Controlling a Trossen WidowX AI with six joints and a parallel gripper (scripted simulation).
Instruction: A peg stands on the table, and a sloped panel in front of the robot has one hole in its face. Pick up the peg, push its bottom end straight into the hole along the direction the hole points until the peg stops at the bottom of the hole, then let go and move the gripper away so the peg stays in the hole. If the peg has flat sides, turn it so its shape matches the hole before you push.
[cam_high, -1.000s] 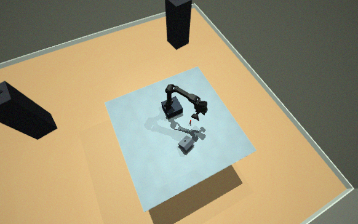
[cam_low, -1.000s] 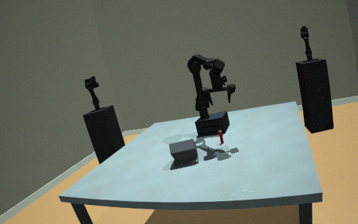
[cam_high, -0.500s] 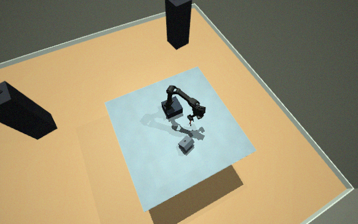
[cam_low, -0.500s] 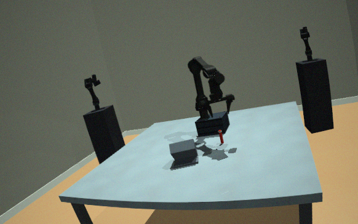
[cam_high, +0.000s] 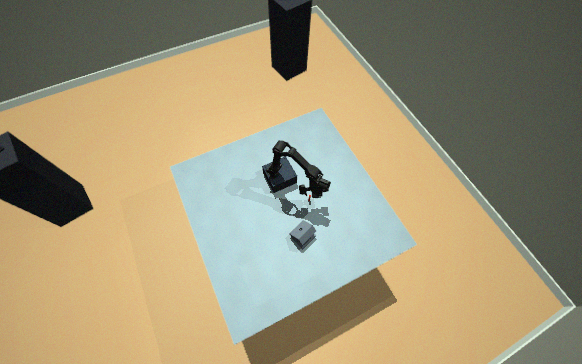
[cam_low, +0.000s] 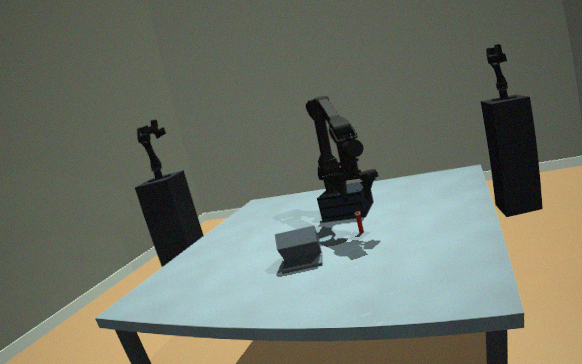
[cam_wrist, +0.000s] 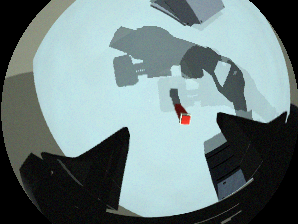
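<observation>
Now: the red peg 20 mm behind my gripper tip, 10 mm to the right of it and 70 mm below it. From my gripper tip the other things lie so: grey sloped panel block 150 mm ahead, 200 mm to the right, 60 mm below.
</observation>
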